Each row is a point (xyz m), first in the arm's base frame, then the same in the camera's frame.
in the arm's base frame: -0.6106 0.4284 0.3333
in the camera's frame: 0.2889 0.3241 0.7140
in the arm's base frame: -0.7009 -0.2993 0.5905
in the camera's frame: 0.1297 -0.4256 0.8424
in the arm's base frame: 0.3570 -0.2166 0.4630
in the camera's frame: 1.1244 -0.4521 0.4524
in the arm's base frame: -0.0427 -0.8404 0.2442
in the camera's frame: 0.5768 -0.9517 0.2349
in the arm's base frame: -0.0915 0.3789 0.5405
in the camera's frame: 0.8240 0.1618 0.7601
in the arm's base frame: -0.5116 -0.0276 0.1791
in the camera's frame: 0.2632 -0.0926 0.4548
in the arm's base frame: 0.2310 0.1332 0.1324
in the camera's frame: 0.9904 -0.0221 0.2411
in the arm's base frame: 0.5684 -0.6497 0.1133
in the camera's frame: 1.1642 -0.8160 -0.0172
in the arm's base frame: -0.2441 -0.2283 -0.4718
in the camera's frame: 0.3283 -0.1699 -0.2699
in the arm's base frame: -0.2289 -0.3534 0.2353
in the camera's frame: 0.4864 -0.4561 0.3695
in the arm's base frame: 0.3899 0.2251 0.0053
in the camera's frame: 1.1290 0.0755 0.0958
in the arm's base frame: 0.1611 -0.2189 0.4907
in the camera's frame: 0.9435 -0.4356 0.5310
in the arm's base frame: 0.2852 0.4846 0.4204
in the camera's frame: 1.1746 0.2431 0.5653
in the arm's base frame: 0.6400 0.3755 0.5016
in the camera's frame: 1.5123 0.0736 0.5254
